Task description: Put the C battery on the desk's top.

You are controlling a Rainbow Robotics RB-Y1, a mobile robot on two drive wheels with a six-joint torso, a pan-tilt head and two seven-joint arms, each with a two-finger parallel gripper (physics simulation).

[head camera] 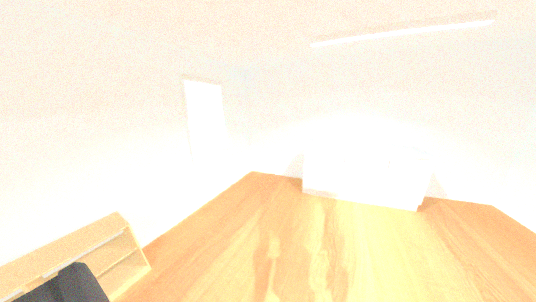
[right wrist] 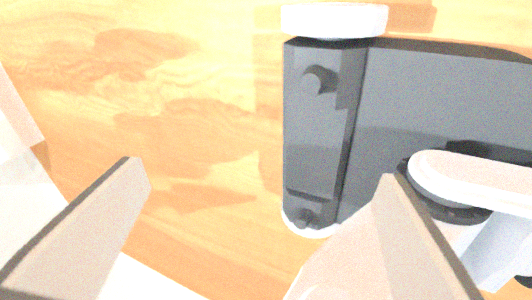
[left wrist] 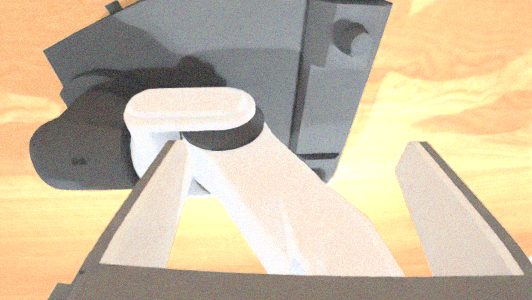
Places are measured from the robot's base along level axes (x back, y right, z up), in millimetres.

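Pixels of known places: left gripper, between the fingertips: (left wrist: 293,155); right gripper, between the fingertips: (right wrist: 257,182).
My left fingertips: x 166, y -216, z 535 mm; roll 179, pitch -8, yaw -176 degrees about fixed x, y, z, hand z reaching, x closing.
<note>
Behind a point stands the place of what it marks.
The C battery does not show in the three views, and I cannot make out a desk for certain. My left gripper (left wrist: 293,155) @[x 166, y -216, z 535 mm] is open and empty in the left wrist view, with its fingers wide apart above the robot's own base and the wooden floor. My right gripper (right wrist: 257,182) @[x 57, y 238, z 553 mm] is open and empty in the right wrist view, also above the floor and the base. A dark part of my left arm (head camera: 82,282) @[x 168, y -204, z 1371 mm] shows at the lower left of the head camera view.
A light wooden shelf unit (head camera: 117,220) @[x -8, y -1754, z 611 mm] stands at the lower left against the wall. A white box-like piece of furniture (head camera: 360,182) @[x -2145, y 378, z 401 mm] stands on the wooden floor (head camera: 300,240) @[x -1122, y -302, z 1 mm] at the far side. The robot's dark base (left wrist: 260,65) @[x 155, y -108, z 170 mm] (right wrist: 315,130) @[x 3, y 61, z 191 mm] lies below the grippers.
</note>
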